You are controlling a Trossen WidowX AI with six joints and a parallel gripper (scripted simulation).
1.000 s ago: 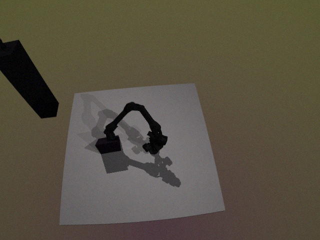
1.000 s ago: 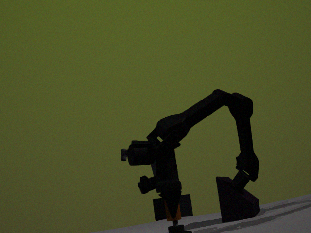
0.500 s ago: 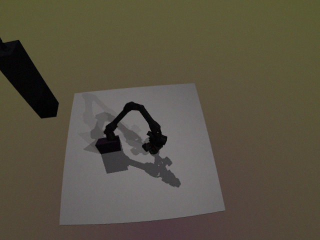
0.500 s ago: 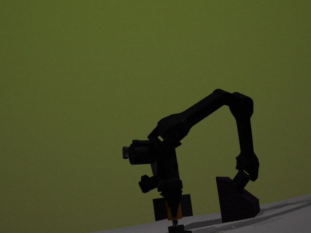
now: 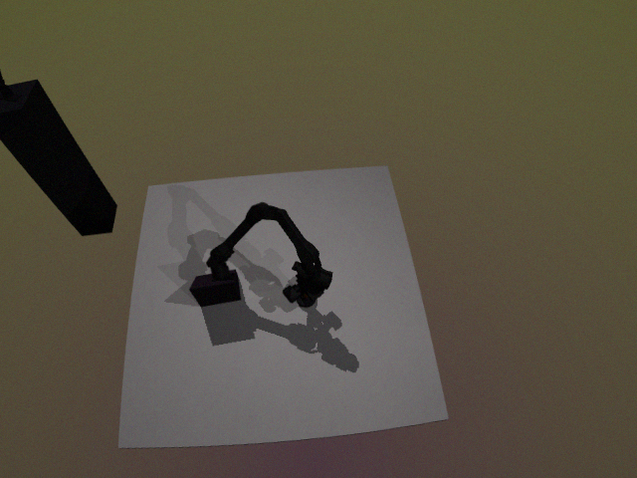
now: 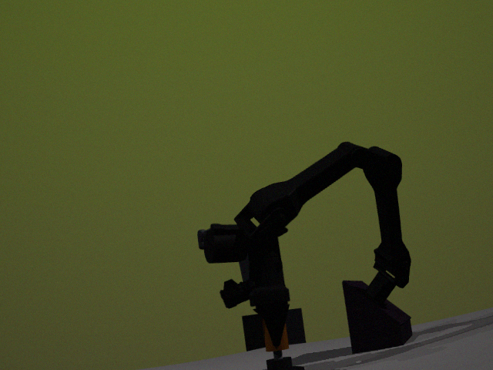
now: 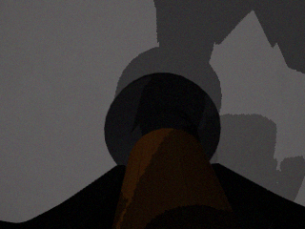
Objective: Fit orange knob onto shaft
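Now: gripper tip 4 cm above the round pedestal. From my gripper tip the other things lie so: orange knob 3 cm above.
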